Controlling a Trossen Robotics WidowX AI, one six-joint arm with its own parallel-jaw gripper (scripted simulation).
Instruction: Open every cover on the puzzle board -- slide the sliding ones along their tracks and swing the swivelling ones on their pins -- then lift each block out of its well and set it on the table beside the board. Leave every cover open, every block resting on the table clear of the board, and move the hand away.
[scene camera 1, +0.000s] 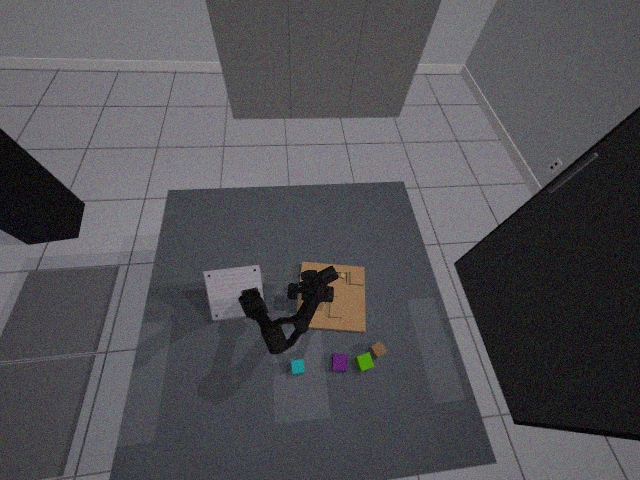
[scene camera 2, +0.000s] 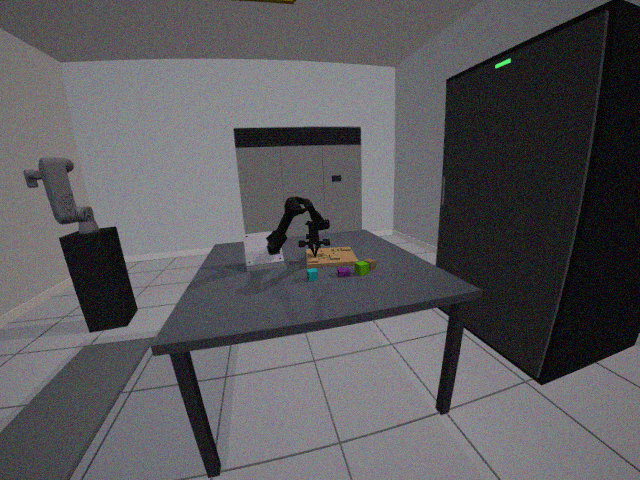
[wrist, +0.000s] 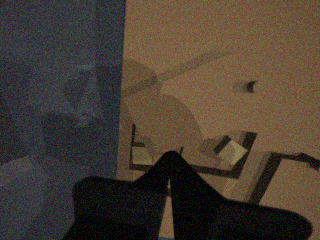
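Note:
A puzzle board (scene camera 1: 353, 319) is part of the scene, visible in the wrist view (wrist: 156, 47) and in scene camera 2 (scene camera 2: 347, 258) too. The gripper (wrist: 171, 154) can be seen as well.

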